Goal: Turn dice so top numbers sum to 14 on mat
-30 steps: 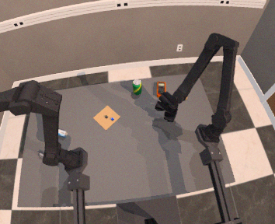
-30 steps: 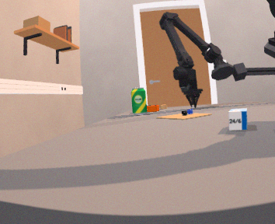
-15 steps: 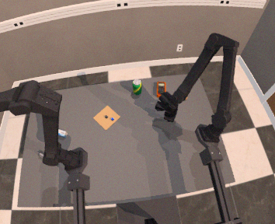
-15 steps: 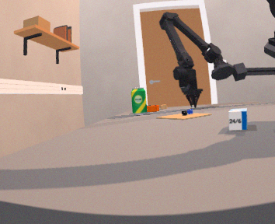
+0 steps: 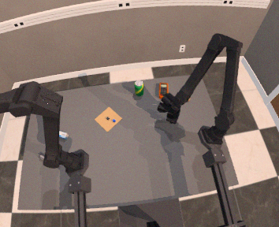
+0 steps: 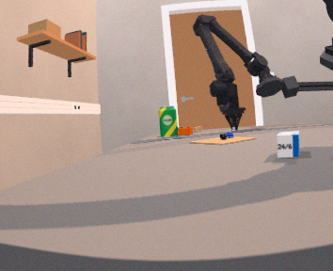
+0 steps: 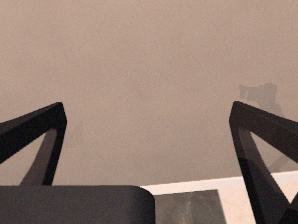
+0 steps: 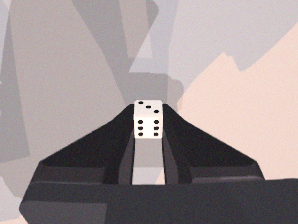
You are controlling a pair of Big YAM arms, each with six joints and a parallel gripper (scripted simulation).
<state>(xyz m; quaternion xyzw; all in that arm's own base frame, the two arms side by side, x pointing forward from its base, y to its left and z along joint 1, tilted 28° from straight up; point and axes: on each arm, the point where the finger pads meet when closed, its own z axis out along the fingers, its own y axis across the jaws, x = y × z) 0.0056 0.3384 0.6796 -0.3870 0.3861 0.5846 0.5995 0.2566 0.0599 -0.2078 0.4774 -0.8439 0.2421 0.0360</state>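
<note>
The black die is 11 cm ahead of my right hand and 42 cm to the left of it. Round my right hand: blue die: 8 cm ahead, 38 cm to the left; then mat: 11 cm ahead, 42 cm to the left, 1 cm below.
</note>
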